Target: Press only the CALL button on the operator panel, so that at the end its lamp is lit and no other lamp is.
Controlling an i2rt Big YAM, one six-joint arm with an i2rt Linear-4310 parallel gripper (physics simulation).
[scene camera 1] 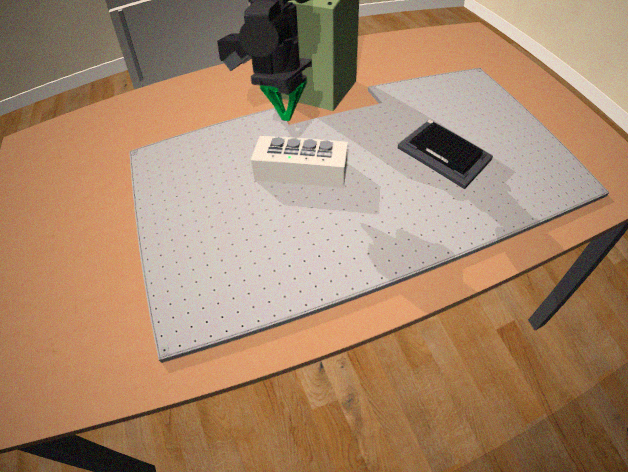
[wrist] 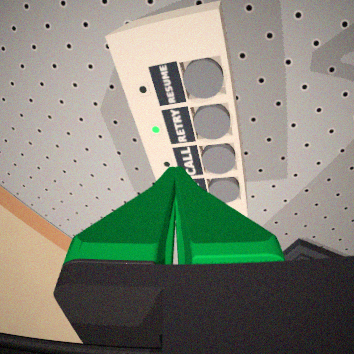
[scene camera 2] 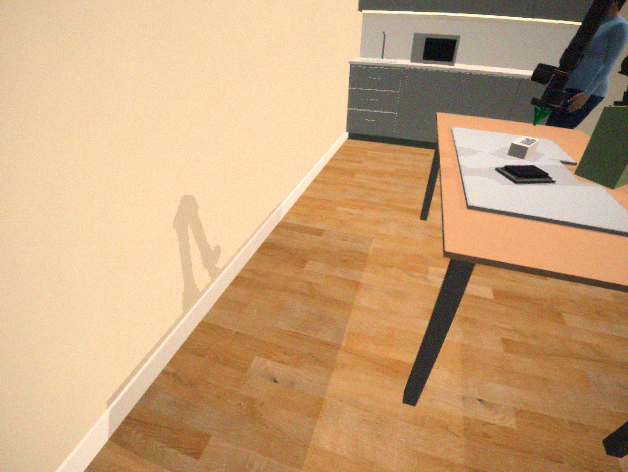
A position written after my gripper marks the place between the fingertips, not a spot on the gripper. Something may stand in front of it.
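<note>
There's a black tray-like device [scene camera 1: 439, 143] and a cream operator panel [wrist: 150, 54]. The wrist view doesn't show the black tray-like device, since it's hidden there by my gripper. As for my gripper itself, I can see it [scene camera 1: 286, 120] and I see it in the wrist view as well [wrist: 174, 177].
</note>
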